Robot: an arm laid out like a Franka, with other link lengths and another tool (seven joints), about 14 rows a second.
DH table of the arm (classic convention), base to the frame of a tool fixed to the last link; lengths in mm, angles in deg. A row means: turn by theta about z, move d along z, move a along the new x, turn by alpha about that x. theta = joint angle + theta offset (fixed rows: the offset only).
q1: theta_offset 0; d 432.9; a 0; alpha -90
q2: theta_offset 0; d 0; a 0; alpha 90
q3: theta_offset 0; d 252.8; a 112.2; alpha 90
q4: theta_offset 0; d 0; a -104.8; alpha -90
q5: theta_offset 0; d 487.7; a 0; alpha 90
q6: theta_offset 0; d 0; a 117.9; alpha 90
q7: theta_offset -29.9; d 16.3; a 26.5; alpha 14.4
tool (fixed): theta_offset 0; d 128.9; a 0; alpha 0
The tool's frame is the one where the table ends.
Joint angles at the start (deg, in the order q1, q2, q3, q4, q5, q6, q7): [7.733 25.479 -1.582 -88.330 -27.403 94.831 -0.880]
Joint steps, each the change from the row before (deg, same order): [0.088 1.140 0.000 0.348 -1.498 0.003 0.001]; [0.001 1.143 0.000 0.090 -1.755 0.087 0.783]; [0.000 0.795 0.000 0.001 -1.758 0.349 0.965]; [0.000 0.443 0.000 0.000 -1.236 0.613 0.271]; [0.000 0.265 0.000 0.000 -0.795 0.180 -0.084]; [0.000 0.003 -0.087 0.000 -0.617 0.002 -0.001]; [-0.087 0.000 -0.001 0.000 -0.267 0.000 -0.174]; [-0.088 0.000 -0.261 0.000 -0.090 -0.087 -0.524]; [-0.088 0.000 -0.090 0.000 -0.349 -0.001 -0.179]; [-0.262 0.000 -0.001 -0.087 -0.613 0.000 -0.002]
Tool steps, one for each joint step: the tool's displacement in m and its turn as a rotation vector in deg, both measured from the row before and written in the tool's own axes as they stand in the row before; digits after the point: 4 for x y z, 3 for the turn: [0.0046 0.0021 0.0103 -0.973 -1.443 -0.222]; [0.0048 0.0030 0.0131 -1.080 -1.513 0.500]; [0.0038 0.0031 0.0090 -1.350 -1.006 0.664]; [0.0027 0.0022 0.0041 -1.184 -0.388 0.006]; [0.0010 0.0011 0.0029 -0.667 -0.477 -0.203]; [-0.0012 0.0021 0.0006 -0.523 -0.333 0.088]; [-0.0010 0.0014 0.0006 -0.181 -0.182 -0.093]; [-0.0028 0.0034 0.0021 0.062 -0.346 -0.176]; [-0.0017 0.0024 0.0011 -0.233 -0.259 -0.012]; [-0.0023 0.0036 0.0025 -0.333 -0.400 0.187]
